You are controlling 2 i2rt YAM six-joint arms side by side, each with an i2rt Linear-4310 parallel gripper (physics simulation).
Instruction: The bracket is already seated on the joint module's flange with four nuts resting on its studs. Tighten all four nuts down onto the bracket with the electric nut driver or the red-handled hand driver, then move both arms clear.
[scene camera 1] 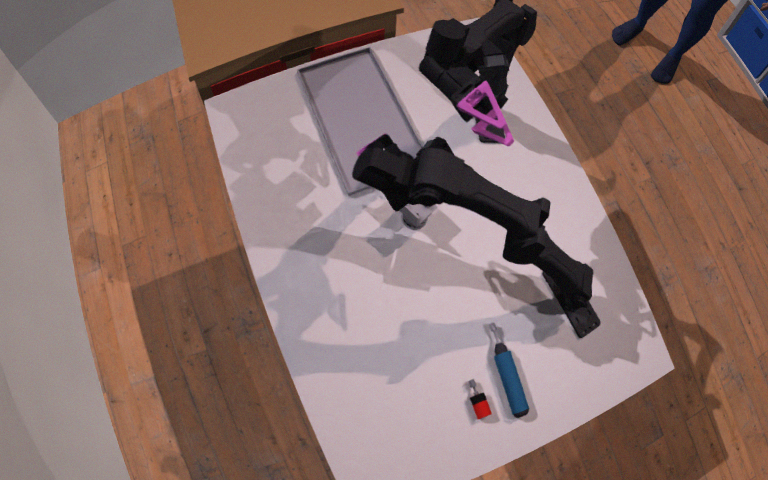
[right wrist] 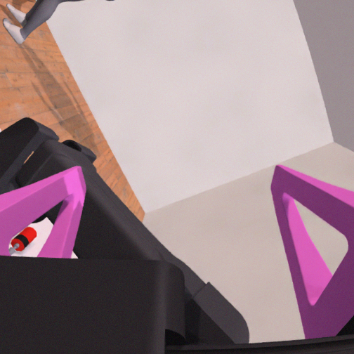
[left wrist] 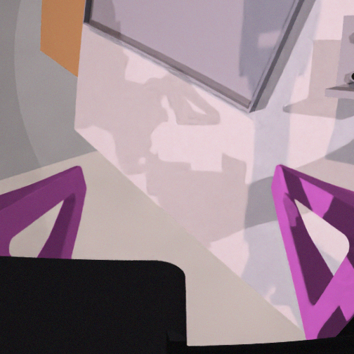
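Seen in the pictures: right gripper, fingertip midpoint: [scene camera 1: 507, 135]; left arm's base at its link origin: [scene camera 1: 571, 299].
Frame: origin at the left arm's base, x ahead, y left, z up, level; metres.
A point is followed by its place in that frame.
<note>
The grey joint module [scene camera 1: 417, 217] {z 0.109, x 0.262, y -0.333 m} stands mid-table, largely hidden under the left arm. A grey edge of what appears to be the bracket [left wrist: 347, 57] shows at the left wrist view's right border; the nuts cannot be made out. The electric nut driver [scene camera 1: 511, 382] {z 0.040, x 0.252, y 0.093 m}, blue-bodied, lies on the table in the lower part of the scene view. The red-handled hand driver [scene camera 1: 480, 406] {z 0.034, x 0.340, y 0.103 m} [right wrist: 25, 238] lies beside it. My left gripper [left wrist: 178, 176] is open and empty, high above the table near the tray's lower end. My right gripper [scene camera 1: 492, 120] [right wrist: 177, 176] is open and empty, at the upper right of the table.
A shallow grey tray [scene camera 1: 353, 90] {z 0.004, x 0.192, y -0.771 m} [left wrist: 195, 40] lies at the table's upper part. The left arm [scene camera 1: 481, 192] {z 0.455, x 0.241, y -0.209 m} stretches over the table from the lower right. The right arm [scene camera 1: 453, 62] {z 0.515, x 0.163, y -0.427 m} is folded at the top. A wooden cabinet [scene camera 1: 283, 28] stands beyond the table's top edge.
</note>
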